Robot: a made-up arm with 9 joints. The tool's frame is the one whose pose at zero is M. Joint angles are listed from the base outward.
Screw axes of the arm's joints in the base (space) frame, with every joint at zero. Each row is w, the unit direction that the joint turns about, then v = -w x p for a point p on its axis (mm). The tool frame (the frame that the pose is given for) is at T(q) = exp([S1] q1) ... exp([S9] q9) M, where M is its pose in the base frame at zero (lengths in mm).
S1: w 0 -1 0 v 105 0 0
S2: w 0 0 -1 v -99 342 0
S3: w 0 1 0 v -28 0 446
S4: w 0 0 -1 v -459 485 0
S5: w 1 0 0 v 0 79 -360
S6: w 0 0 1 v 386 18 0
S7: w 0 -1 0 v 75 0 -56
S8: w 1 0 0 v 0 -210 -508
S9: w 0 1 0 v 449 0 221
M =
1 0 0 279
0 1 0 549
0 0 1 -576
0 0 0 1
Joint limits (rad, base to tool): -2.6..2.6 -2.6..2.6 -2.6..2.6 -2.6..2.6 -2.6..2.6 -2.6..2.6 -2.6..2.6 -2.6..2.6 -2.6..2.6
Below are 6 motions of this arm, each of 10 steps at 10 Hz.
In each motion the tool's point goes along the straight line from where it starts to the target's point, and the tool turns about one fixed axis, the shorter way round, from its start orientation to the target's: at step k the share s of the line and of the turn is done. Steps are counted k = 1, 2, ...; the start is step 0. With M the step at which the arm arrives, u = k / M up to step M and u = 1 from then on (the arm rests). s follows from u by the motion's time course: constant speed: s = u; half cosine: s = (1 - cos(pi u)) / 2; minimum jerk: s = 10 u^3 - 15 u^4 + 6 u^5.
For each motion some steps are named. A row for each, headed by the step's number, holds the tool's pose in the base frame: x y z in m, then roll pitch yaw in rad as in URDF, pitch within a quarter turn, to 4 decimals.
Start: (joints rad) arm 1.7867 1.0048 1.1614 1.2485 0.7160 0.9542 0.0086 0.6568 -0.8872
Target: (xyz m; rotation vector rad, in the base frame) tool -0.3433 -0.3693 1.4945 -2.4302 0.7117 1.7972
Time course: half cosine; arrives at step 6
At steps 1, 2, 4, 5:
1: 0.1233 0.3602 1.5790 2.2921 0.4519 -1.6990
2: 0.0318 0.2171 1.5624 2.2783 0.5933 -1.6039
4: -0.2183 -0.1738 1.5171 2.3484 0.9770 -1.2716
5: -0.3098 -0.3169 1.5006 2.4562 1.1083 -1.0762

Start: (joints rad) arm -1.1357 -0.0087 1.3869 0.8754 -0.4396 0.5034 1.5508 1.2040 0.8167
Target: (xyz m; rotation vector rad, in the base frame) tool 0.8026 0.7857 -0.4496 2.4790 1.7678 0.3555
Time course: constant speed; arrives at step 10
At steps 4, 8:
4: 0.2216 0.9548 -0.3899 2.6884 0.3279 1.7495
8: 0.6089 0.8421 -0.4297 2.8328 -0.0015 1.4311

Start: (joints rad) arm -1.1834 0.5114 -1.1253 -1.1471 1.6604 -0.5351 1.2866 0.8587 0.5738
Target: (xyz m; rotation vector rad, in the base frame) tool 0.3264 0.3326 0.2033 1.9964 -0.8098 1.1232
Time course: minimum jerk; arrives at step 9
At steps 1, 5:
1: 0.4254 0.5234 -0.4268 1.5634 0.1544 0.1105
5: 0.3661 0.4092 -0.0496 1.9502 -0.6315 0.0420

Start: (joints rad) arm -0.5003 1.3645 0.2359 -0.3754 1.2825 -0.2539 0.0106 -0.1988 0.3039
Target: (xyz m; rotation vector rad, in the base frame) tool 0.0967 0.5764 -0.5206 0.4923 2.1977 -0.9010
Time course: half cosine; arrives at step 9
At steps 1, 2, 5, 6, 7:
1: 0.8647 0.5376 -0.4761 0.7533 0.9294 -1.0769
2: 0.7960 0.5410 -0.4800 0.6428 1.0440 -1.0955
5: 0.4239 0.5599 -0.5016 -1.5990 1.3335 -2.8709
6: 0.2947 0.5664 -0.5091 -2.0861 1.1426 3.0879
7: 0.1893 0.5717 -0.5152 -2.2841 0.9688 3.0278

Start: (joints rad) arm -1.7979 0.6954 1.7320 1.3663 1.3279 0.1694 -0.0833 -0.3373 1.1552
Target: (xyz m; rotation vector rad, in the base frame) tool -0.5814 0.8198 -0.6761 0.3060 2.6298 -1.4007
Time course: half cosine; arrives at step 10
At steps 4, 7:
4: -0.6835 0.7839 -0.6674 -1.5465 -0.4977 3.0537
7: -0.6135 0.8085 -0.6734 -1.9778 0.0011 3.0860

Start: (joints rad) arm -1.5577 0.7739 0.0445 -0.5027 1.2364 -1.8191 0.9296 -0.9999 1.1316
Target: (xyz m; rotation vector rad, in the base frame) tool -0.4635 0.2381 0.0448 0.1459 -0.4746 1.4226
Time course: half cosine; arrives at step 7
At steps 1, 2, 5, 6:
1: -0.4989 0.4544 0.1594 -1.4034 -1.1783 2.8123
2: -0.4938 0.4228 0.1427 -1.0202 -1.1471 2.4137
5: -0.4705 0.2809 0.0675 -0.2700 -0.6117 1.5887
6: -0.4653 0.2494 0.0508 -0.2153 -0.4646 1.5144

